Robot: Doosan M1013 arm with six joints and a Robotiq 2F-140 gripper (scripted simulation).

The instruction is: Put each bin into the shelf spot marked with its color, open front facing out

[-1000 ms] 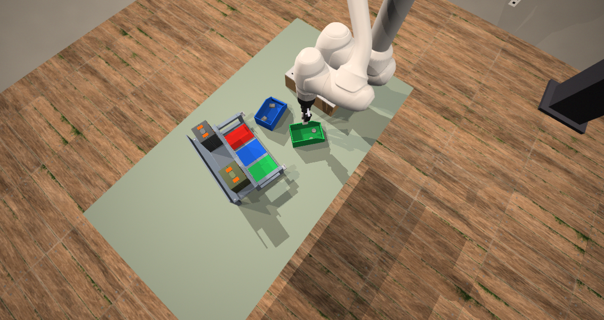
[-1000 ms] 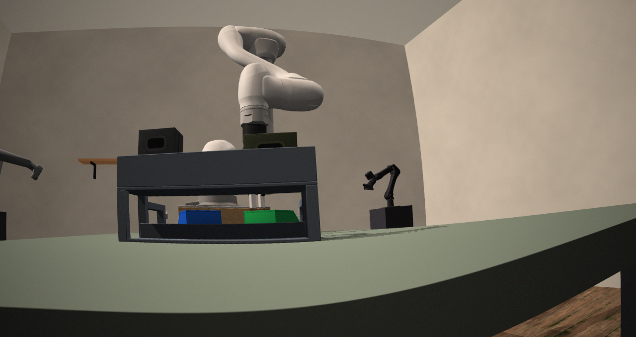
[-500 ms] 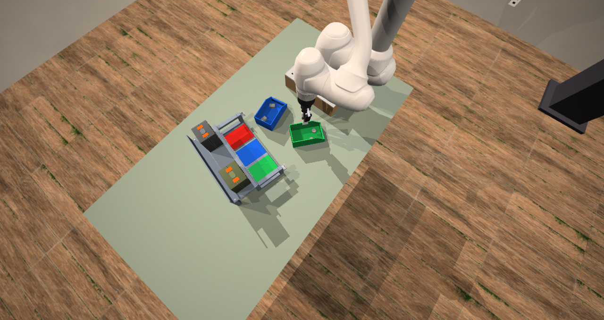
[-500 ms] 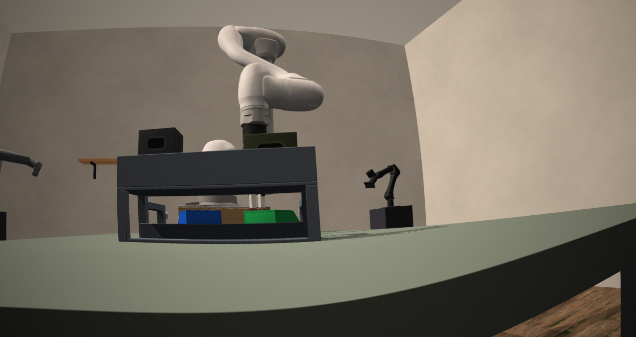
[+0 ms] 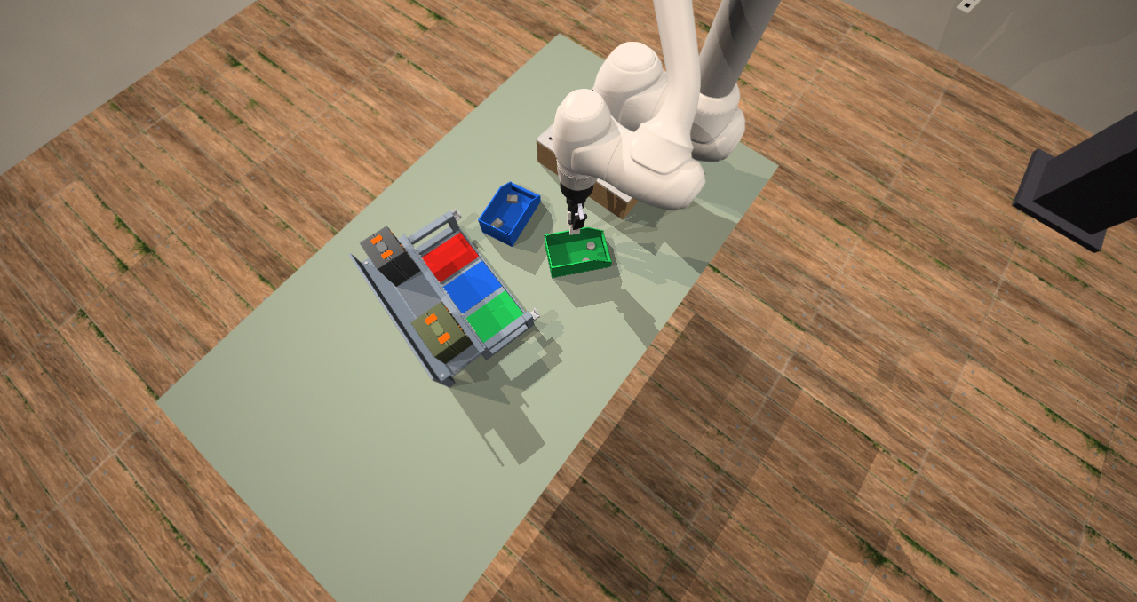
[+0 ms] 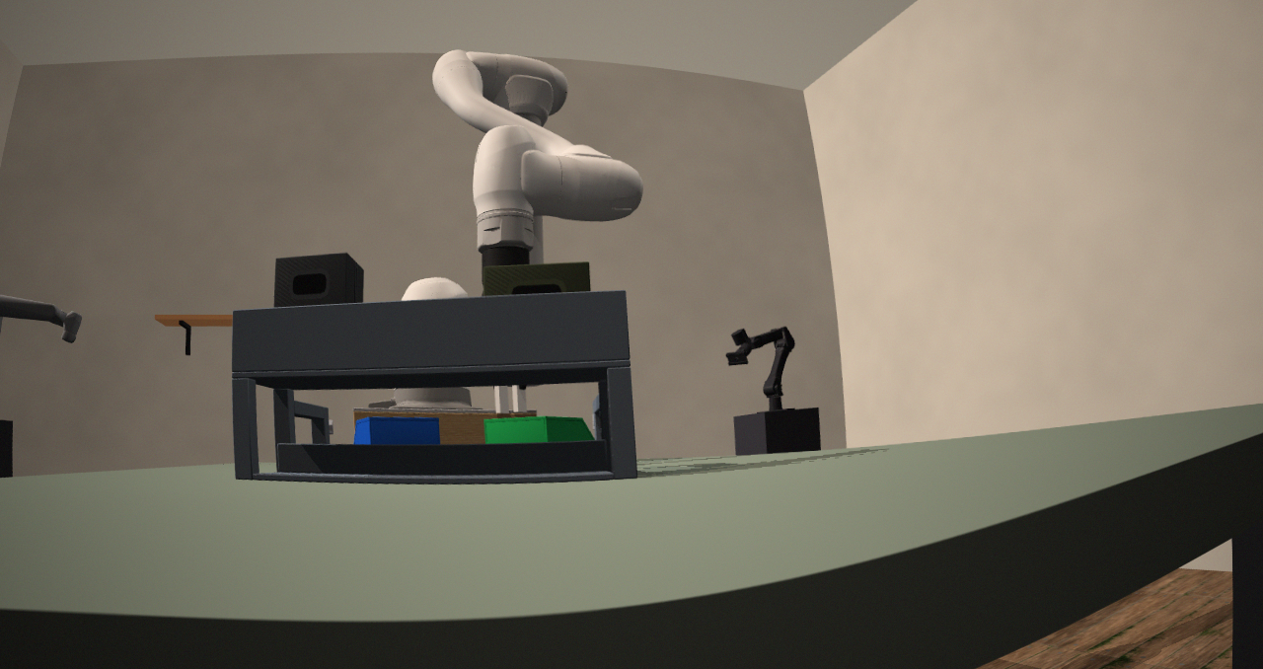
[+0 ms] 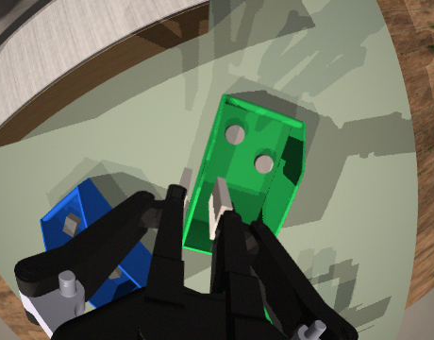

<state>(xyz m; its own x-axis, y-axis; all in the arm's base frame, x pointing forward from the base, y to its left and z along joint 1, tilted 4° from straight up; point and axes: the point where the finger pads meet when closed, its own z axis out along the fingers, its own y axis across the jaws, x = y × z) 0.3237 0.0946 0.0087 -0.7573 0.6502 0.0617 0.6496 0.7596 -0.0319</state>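
Now: hand 8 cm above the green bin, 4 cm to the right of it and 3 cm short of it. Also, from my hand: black box 37 cm ahead, 28 cm to the right, 4 cm above; then olive box 43 cm ahead, 5 cm to the right, 3 cm above; then blue bin 19 cm to the right, 8 cm below, 4 cm ahead.
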